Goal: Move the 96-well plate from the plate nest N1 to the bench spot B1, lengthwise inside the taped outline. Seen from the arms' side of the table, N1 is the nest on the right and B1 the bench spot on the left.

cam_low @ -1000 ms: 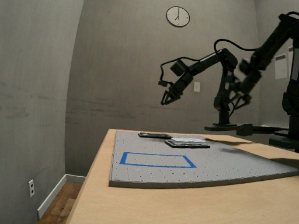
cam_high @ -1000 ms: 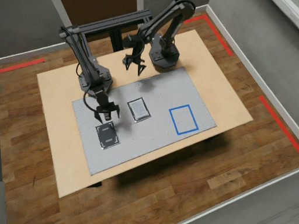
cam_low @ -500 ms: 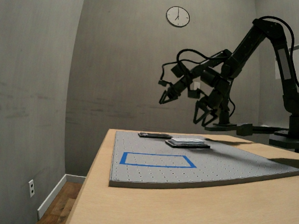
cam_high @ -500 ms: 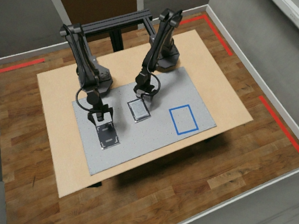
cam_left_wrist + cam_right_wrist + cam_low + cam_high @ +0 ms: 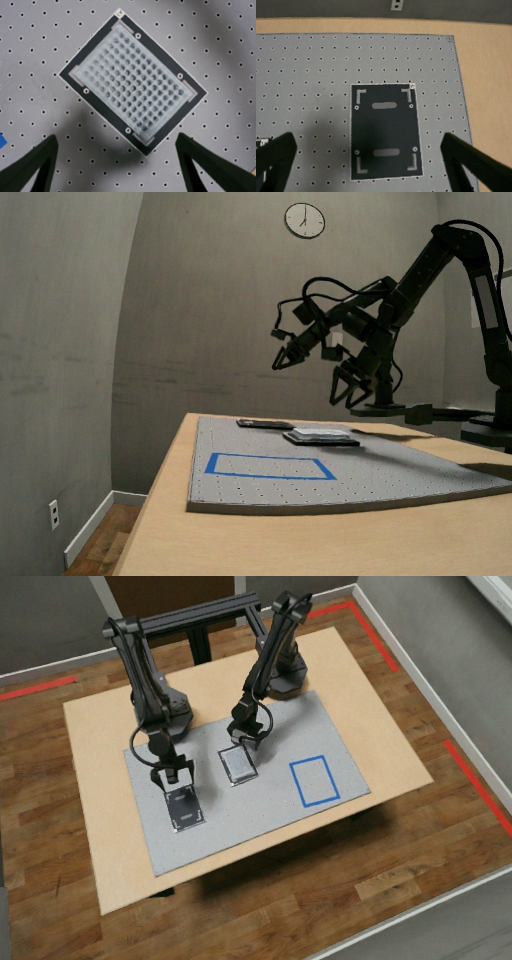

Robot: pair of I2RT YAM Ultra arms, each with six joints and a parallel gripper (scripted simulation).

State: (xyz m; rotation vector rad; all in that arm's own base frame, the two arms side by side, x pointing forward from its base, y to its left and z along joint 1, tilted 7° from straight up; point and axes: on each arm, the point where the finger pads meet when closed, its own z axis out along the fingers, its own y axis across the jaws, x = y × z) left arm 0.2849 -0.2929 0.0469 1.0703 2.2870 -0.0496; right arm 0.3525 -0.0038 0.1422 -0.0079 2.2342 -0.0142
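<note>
My left hand is 20 mm short of the 96-well plate, 50 mm to the left of it and 80 mm above it. Also, from my left hand: black nest 20 mm ahead, 50 mm to the right, 90 mm below.
</note>
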